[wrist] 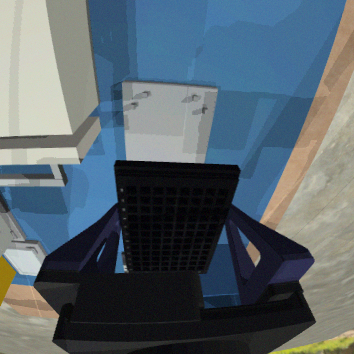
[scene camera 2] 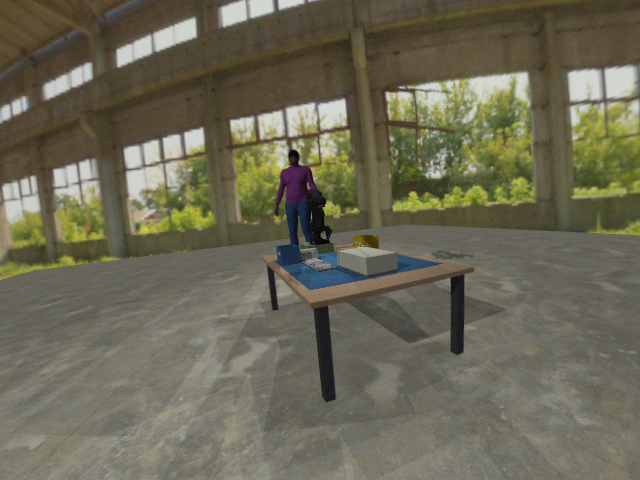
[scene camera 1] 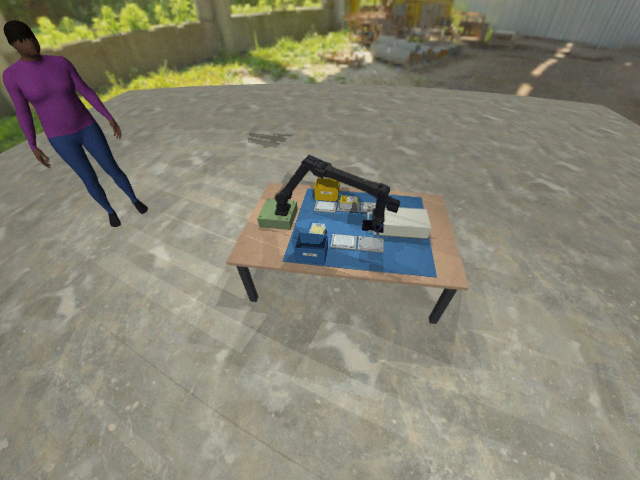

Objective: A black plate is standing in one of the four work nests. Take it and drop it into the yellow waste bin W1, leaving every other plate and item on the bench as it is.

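Pixels of known places: gripper, fingertip midpoint: (wrist: 173, 207) (scene camera 2: 321, 242) (scene camera 1: 376, 227); arm's base, origin of the base link: (scene camera 1: 283, 210).
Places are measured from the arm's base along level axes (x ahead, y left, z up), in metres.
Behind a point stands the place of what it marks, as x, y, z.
Observation:
My gripper (scene camera 1: 376, 226) @[0.648, -0.164, 0.083] (scene camera 2: 321, 241) @[0.648, -0.164, 0.083] (wrist: 173, 207) @[0.648, -0.164, 0.083] is shut on the black plate (wrist: 172, 230) @[0.636, -0.164, 0.096], a dark plate with a grid of square wells, gripped by its two long sides. In the wrist view it hangs above the mat and overlaps the near part of a grey nest (scene camera 1: 370, 244) @[0.629, -0.170, -0.065] (wrist: 167, 127) @[0.654, -0.161, -0.065] with small pins. No plate shows on the visible part of that nest. The yellow waste bin (scene camera 1: 326, 190) @[0.264, 0.261, 0.019] (scene camera 2: 365, 241) @[0.349, 0.283, 0.013] (wrist: 4, 280) @[0.201, 0.259, -0.034] stands at the back of the bench, towards the arm's base. Another nest at the front holds a white plate (scene camera 1: 343, 241) @[0.455, -0.180, -0.057].
A large white box (scene camera 1: 409, 223) @[0.864, -0.025, 0.025] (scene camera 2: 366, 261) @[1.001, -0.043, 0.005] (wrist: 37, 75) @[0.731, -0.046, 0.025] stands close beside the gripper. A blue bin (scene camera 1: 311, 251) @[0.292, -0.375, 0.026] (scene camera 2: 287, 254) @[0.368, -0.331, -0.004] stands at the front, with a pale yellow item (scene camera 1: 317, 227) @[0.272, -0.117, -0.020] behind it. A white plate (scene camera 1: 325, 206) @[0.274, 0.163, -0.057] and a yellow-grey item (scene camera 1: 348, 200) @[0.440, 0.189, 0.000] lie near the yellow bin.

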